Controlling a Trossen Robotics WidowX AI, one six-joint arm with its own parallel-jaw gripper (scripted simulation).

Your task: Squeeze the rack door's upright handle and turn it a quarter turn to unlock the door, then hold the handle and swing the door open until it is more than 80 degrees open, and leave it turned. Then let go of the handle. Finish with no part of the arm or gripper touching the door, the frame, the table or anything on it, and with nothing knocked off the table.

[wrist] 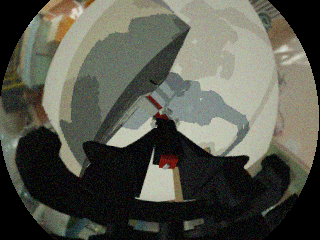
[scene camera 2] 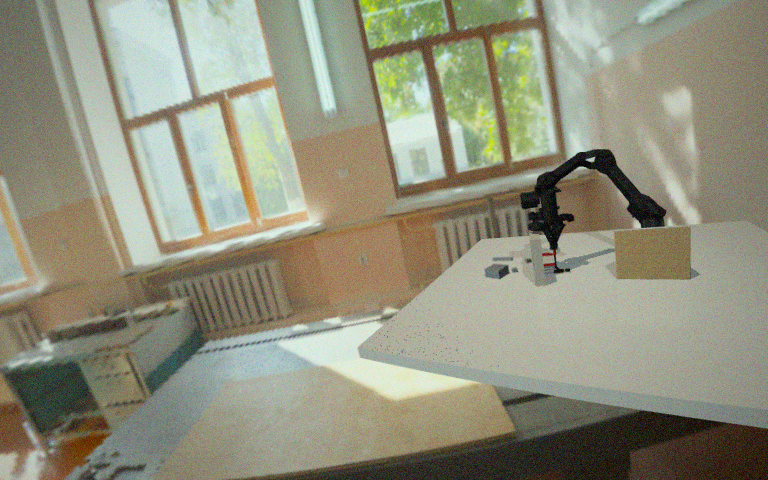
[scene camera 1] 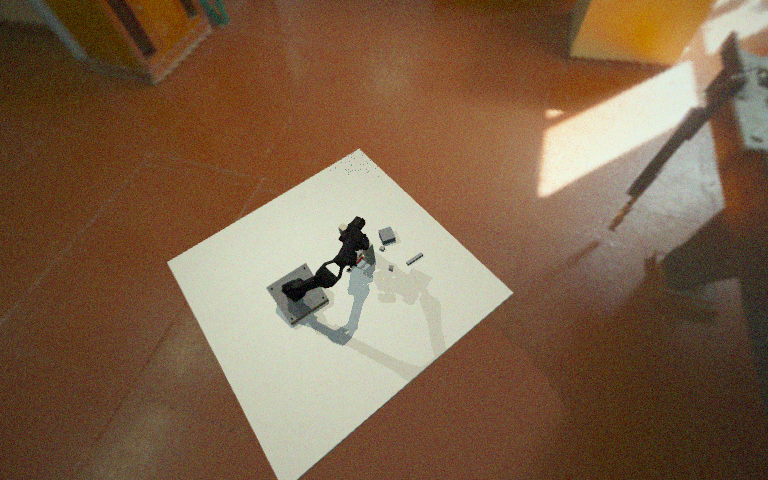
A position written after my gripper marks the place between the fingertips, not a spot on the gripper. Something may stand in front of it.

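Note:
My gripper [scene camera 2: 553,242], visible in the wrist view [wrist: 165,132] too.

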